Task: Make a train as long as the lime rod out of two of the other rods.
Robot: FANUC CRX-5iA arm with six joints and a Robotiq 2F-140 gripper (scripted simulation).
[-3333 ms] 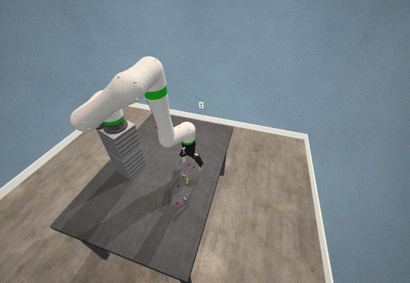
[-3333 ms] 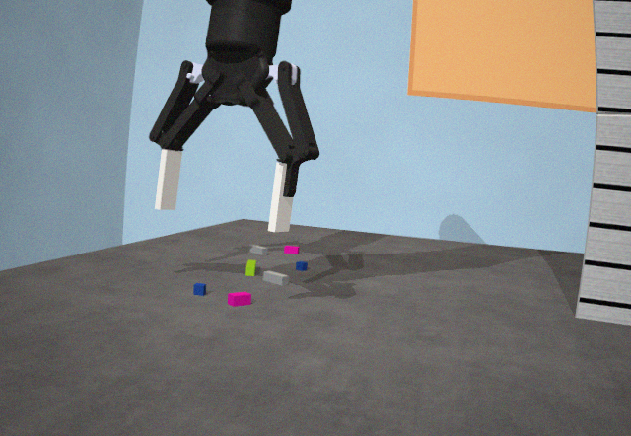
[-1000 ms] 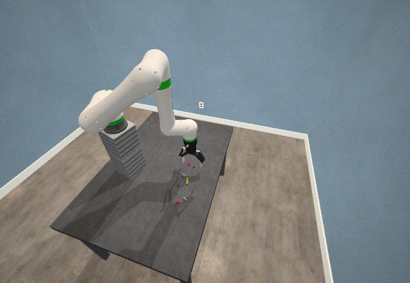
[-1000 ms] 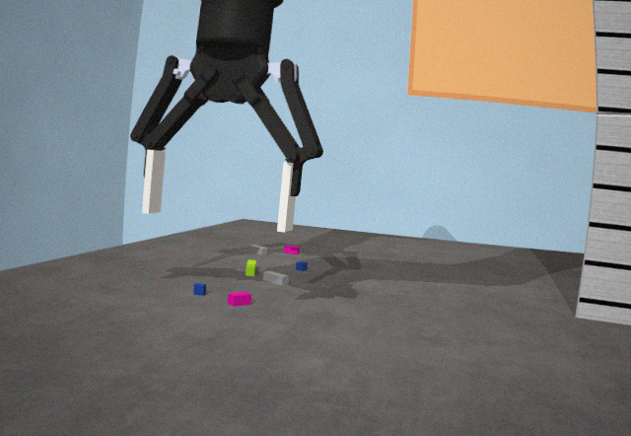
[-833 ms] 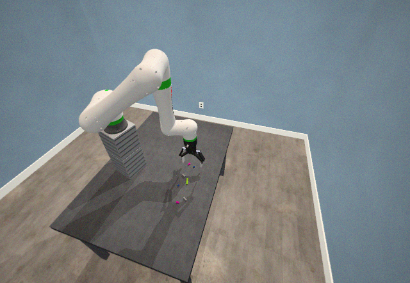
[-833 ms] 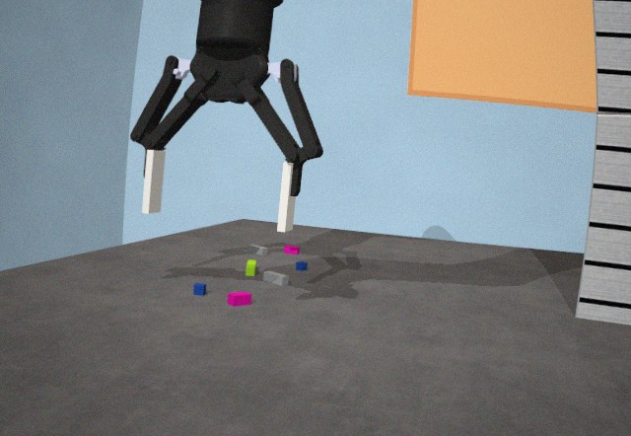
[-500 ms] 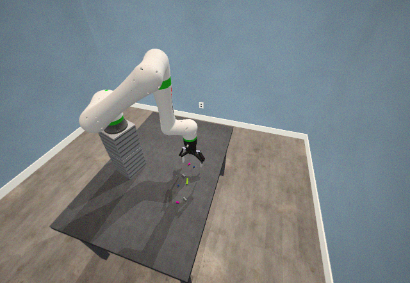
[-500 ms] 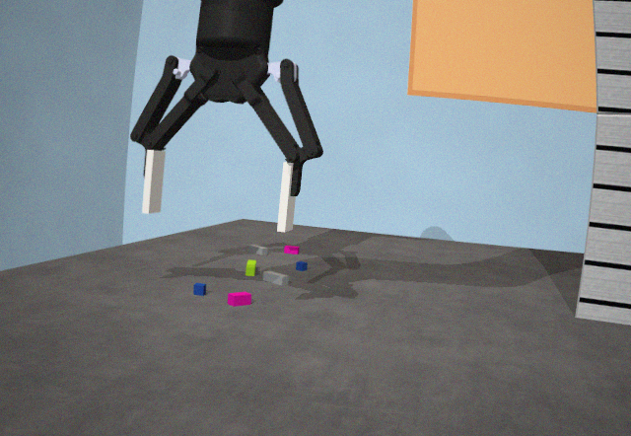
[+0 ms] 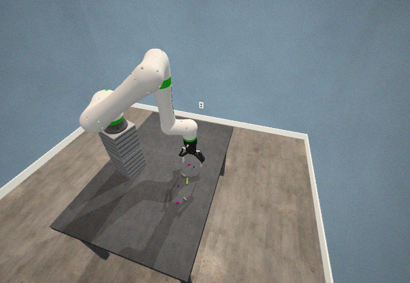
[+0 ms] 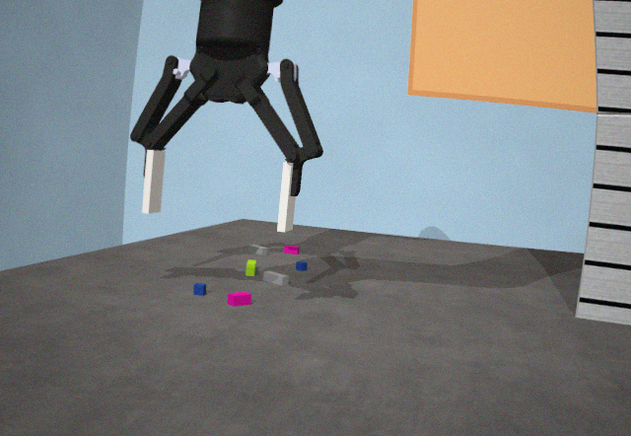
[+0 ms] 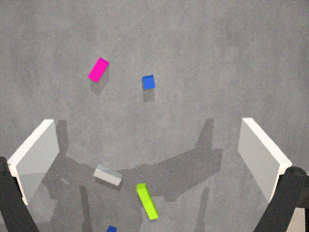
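My hand is 12 cm to the left of the lime rod, 8 cm above it and 2 cm past it.
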